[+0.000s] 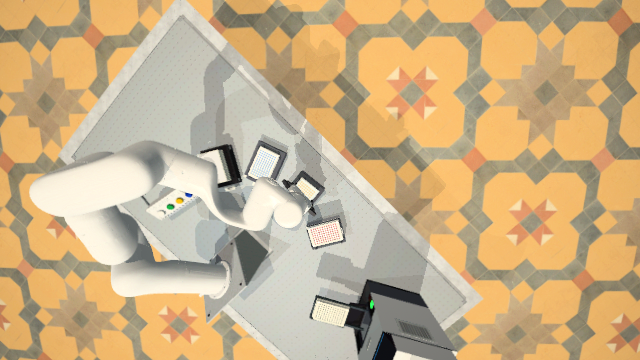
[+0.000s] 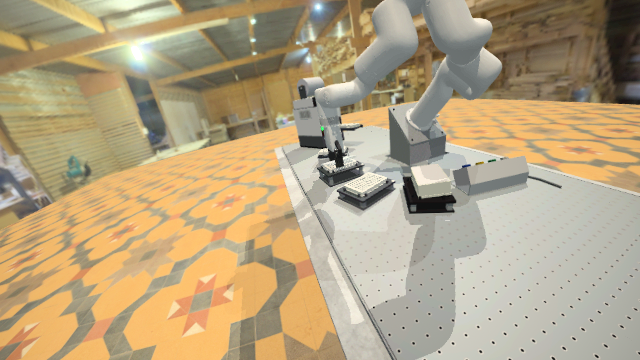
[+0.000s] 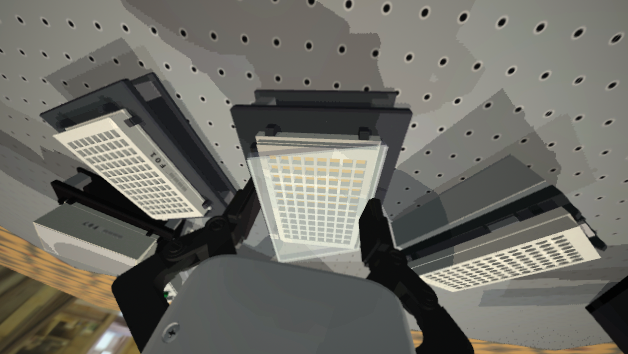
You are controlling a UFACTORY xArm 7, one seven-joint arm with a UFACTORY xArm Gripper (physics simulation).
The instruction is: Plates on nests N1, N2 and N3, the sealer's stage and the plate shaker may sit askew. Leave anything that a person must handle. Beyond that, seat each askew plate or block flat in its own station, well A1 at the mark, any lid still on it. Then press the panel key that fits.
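An amber well plate under a clear lid lies askew on the middle dark nest. The lid looks slightly twisted over it. My gripper is open, with one finger on each long side of this plate's near end. A blue-tinted plate lies on the nest to the left. A red-tinted plate lies on the nest to the right. A white block sits on the black shaker. Another plate lies on the sealer's stage.
The dark sealer stands at the far end of the table. The key panel with coloured keys lies beside the shaker. The arm's grey base block stands behind the nests.
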